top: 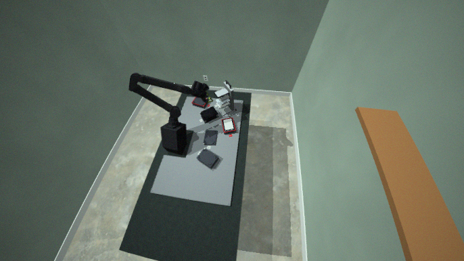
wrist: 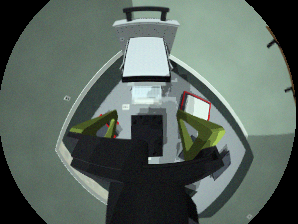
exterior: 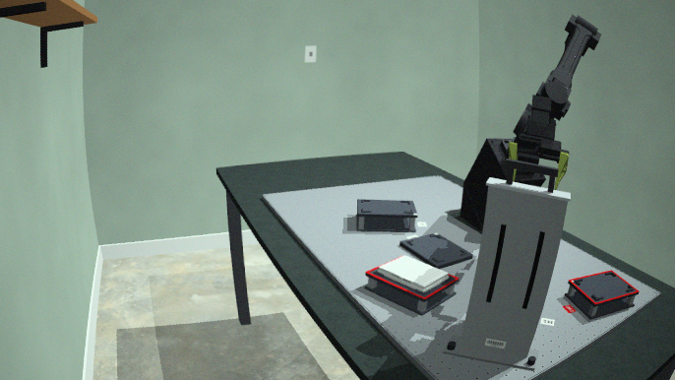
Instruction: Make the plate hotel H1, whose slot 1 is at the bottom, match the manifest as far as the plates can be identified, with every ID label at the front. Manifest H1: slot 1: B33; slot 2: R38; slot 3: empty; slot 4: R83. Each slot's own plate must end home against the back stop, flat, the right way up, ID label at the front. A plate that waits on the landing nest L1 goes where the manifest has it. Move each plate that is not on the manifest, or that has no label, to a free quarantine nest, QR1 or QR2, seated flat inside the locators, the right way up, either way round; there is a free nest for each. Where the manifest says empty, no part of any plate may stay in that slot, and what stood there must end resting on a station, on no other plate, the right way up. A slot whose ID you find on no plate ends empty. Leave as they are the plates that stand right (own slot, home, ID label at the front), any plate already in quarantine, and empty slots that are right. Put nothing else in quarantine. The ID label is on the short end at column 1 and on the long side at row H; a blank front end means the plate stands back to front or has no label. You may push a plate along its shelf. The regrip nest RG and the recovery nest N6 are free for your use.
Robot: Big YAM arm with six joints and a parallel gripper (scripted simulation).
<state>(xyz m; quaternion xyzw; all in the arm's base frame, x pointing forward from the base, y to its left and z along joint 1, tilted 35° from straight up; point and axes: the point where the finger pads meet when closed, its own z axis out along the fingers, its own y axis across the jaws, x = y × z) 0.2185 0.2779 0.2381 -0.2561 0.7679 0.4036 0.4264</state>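
Right now the plate is 80 mm ahead of my hand, 90 mm to the left of it and 110 mm below it. Round my hand: N6 label: 100 mm ahead, 390 mm to the right, 260 mm below; plate hotel H1: 140 mm ahead, 150 mm to the left, 110 mm below.
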